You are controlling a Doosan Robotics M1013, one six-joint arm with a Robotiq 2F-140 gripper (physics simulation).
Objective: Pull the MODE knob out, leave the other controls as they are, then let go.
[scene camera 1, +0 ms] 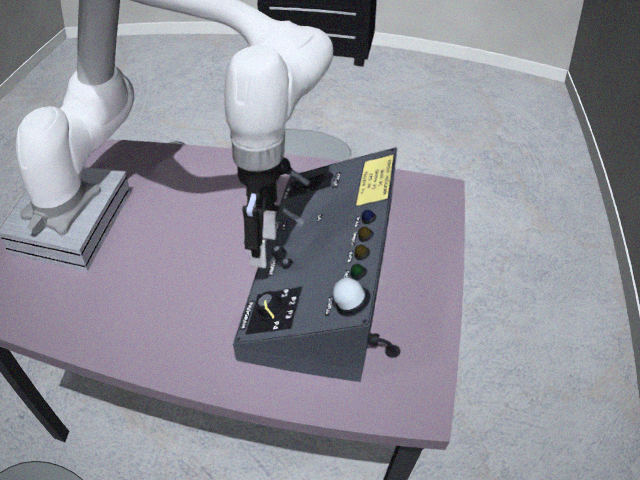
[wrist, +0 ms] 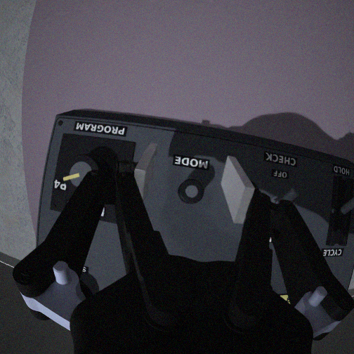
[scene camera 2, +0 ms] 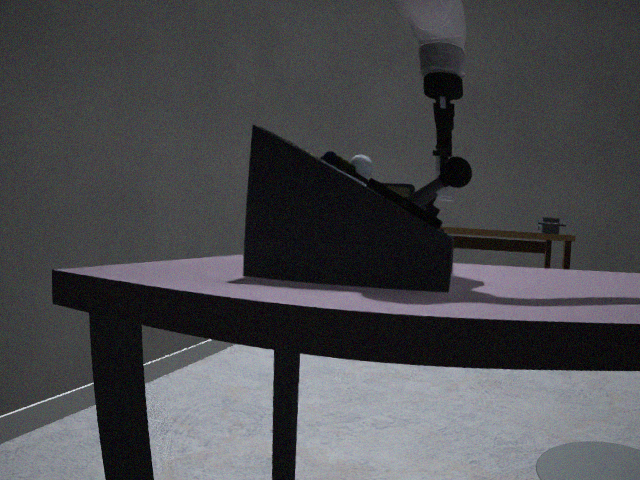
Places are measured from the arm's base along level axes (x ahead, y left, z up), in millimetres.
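Pixels of known places: gripper, fingertip midpoint: (scene camera 1: 263, 251) (scene camera 2: 444, 198); arm's base at its link origin: (scene camera 1: 60, 203).
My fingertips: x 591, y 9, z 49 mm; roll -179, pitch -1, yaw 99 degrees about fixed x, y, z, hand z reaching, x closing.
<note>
For each thing: its top centre in the pictures, then the offset to it from my fingertips. "spot": a spot on its surface instead.
- MODE knob at its top centre: (scene camera 1: 278, 247) 29 mm ahead, 11 mm left, 12 mm up
- PROGRAM knob at its top centre: (scene camera 1: 268, 297) 57 mm ahead, 106 mm right, 5 mm up
- CHECK toggle at its top centre: (scene camera 2: 424, 189) (scene camera 1: 291, 208) 7 mm ahead, 129 mm left, 3 mm up
- black-balled lever at its top centre: (scene camera 2: 457, 156) (scene camera 1: 281, 158) 64 mm back, 238 mm left, 36 mm up
- white dome at a spot on its surface: (scene camera 1: 348, 293) spot: 206 mm ahead, 107 mm right, 84 mm up
The MODE knob (scene camera 1: 279, 252) (wrist: 191, 191) is a small dark round knob with a grey centre, below its MODE label in the wrist view. It stands up from the sloped dark control panel (scene camera 1: 315, 253) (scene camera 2: 336, 237) (wrist: 200, 240); how far out it is I cannot tell. My gripper (scene camera 1: 263, 241) (scene camera 2: 444, 194) (wrist: 189, 163) is open, with nothing between its pale pads. In the wrist view the pads are on either side of the knob and apart from it. In scene camera 2 the knob cannot be made out.
The PROGRAM knob (scene camera 1: 265, 301) (wrist: 82, 172) is on one side of MODE, the CHECK toggle (scene camera 1: 293, 217) (wrist: 287, 196) on the other. A black-balled lever (scene camera 2: 456, 172) sticks up from the panel. A white dome (scene camera 1: 348, 293) (scene camera 2: 360, 164) and coloured lamps (scene camera 1: 363, 234) line the panel's far side.
</note>
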